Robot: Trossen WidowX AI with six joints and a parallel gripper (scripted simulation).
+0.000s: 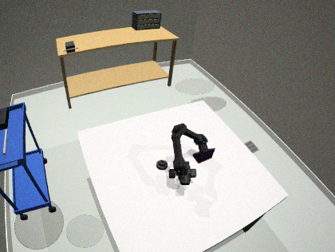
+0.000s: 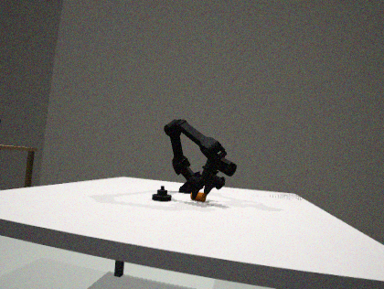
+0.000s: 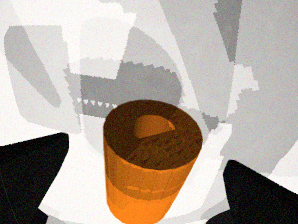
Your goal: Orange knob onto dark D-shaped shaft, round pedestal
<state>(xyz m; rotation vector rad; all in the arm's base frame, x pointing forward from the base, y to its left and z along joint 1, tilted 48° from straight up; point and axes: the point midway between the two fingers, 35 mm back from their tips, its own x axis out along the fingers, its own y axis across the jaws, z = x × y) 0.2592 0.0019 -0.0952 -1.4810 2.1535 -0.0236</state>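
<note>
Right now my gripper tip is 1 cm below the orange knob. Round my gripper tip: dark round pedestal (5 cm ahead, 16 cm to the right, 2 cm above).
</note>
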